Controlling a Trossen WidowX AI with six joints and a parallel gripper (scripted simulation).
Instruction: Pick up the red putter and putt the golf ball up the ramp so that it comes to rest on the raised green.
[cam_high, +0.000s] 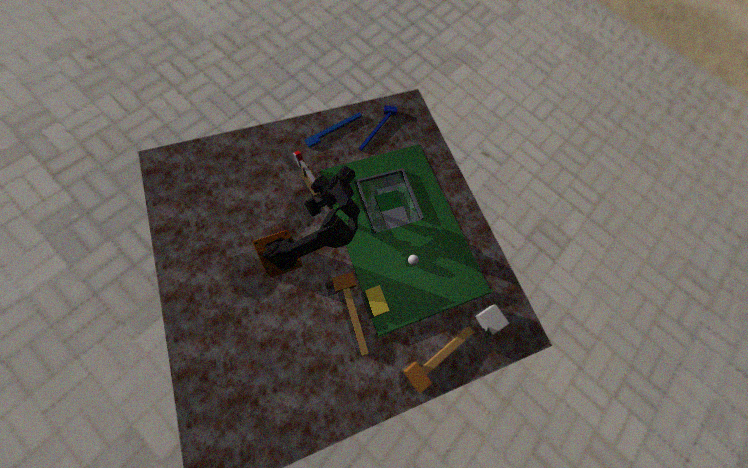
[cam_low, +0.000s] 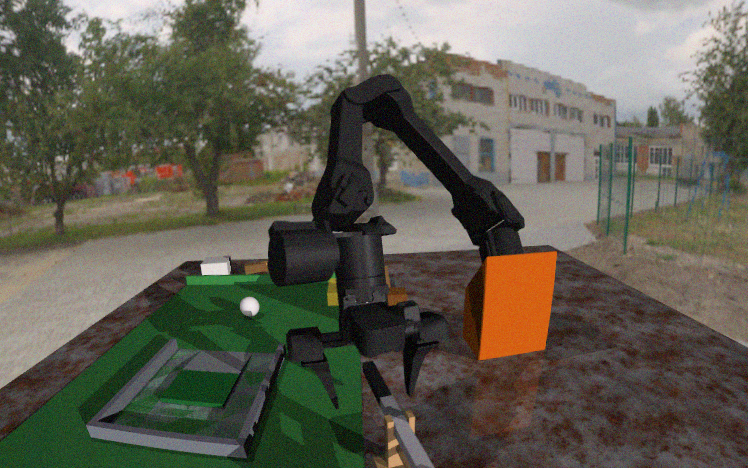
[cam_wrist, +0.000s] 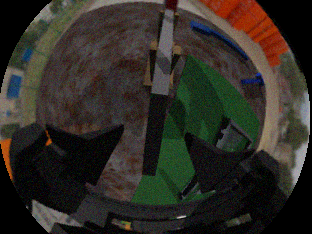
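My gripper tip is 440 mm to the left of the yellow block and 10 mm above it. From my gripper tip the other things lie so: red putter (110 mm to the left, 30 mm above, 20 mm behind); white golf ball (370 mm to the right, 200 mm ahead, 10 mm below); green mat (230 mm ahead, 220 mm to the right, 30 mm below).
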